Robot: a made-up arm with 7 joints.
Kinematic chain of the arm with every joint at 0, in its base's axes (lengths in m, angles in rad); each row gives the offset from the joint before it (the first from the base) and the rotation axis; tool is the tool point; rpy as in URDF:
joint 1: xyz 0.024 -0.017 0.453 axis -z
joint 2: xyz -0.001 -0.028 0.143 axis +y
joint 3: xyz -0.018 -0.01 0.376 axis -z
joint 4: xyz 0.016 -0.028 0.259 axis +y
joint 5: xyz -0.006 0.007 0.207 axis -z
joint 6: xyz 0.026 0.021 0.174 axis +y
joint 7: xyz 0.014 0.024 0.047 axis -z
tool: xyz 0.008 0.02 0.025 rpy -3.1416 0 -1.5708
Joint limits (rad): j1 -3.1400..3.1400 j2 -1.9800..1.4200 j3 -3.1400..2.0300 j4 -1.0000..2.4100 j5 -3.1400..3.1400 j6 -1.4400..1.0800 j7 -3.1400..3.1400
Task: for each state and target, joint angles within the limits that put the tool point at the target. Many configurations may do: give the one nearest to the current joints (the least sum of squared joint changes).
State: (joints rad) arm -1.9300 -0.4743 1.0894 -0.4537 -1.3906 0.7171 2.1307
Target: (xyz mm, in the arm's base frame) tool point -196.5 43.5 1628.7
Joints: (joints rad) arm -2.4163 0.2140 1.1553 -0.2883 -1.3730 0.3137 2.1532
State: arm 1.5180 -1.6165 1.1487 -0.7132 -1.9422 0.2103 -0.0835
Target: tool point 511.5 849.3 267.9
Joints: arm 1.9167 -1.7889 1.1285 -0.3554 -1.9439 0.1082 -0.0927
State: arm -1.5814 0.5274 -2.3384 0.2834 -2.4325 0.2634 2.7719
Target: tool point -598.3 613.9 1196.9
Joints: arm -2.2299 1.0778 -2.1872 0.4910 -2.4751 0.2129 2.7901
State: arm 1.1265 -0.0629 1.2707 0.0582 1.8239 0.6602 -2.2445
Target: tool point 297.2 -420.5 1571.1
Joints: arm 0.7995 0.5400 1.2747 -0.0236 1.8169 0.4718 -2.2236
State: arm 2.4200 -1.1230 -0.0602 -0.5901 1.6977 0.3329 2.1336
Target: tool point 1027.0 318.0 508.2
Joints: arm 2.9339 -1.4574 0.0476 -0.4974 1.6737 0.2322 2.1430
